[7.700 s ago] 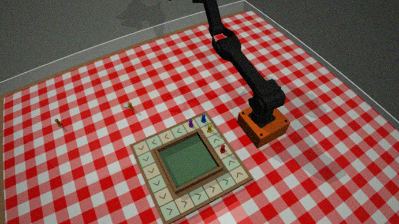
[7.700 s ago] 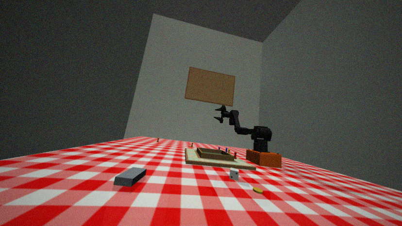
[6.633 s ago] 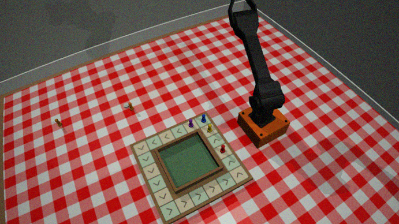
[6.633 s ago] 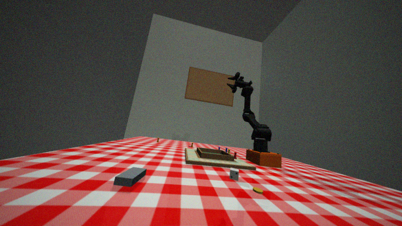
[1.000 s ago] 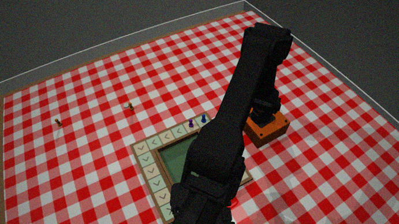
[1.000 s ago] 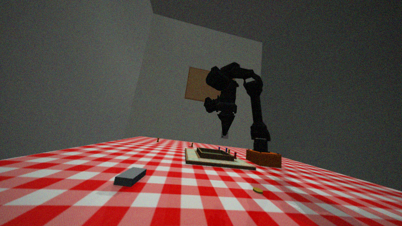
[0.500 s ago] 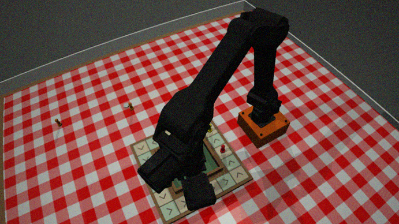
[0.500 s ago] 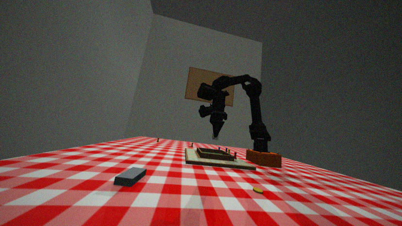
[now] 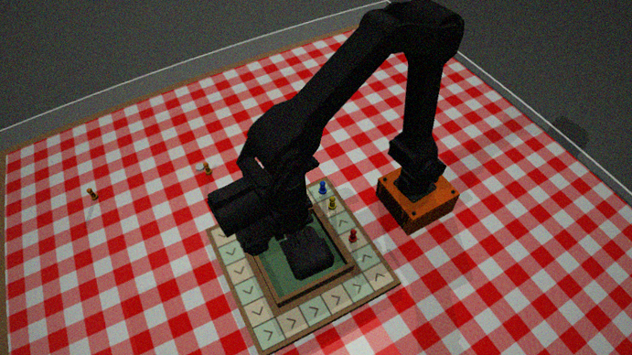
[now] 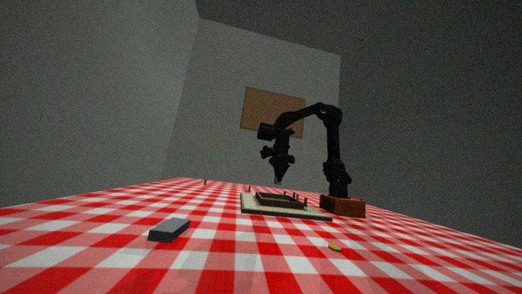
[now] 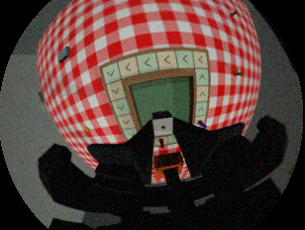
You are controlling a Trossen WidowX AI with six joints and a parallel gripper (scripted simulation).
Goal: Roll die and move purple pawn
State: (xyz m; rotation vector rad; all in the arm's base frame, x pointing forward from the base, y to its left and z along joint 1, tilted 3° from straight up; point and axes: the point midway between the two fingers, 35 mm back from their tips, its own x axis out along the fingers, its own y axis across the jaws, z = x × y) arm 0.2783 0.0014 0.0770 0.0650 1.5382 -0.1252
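The purple pawn lies 130 mm to the right of my gripper tip, 90 mm behind it and 70 mm below it. Round my gripper tip: green tray 90 mm below, 20 mm to the right, 10 mm behind; then red pawn 120 mm behind, 70 mm below, 10 mm to the left; then white die right at my gripper tip.
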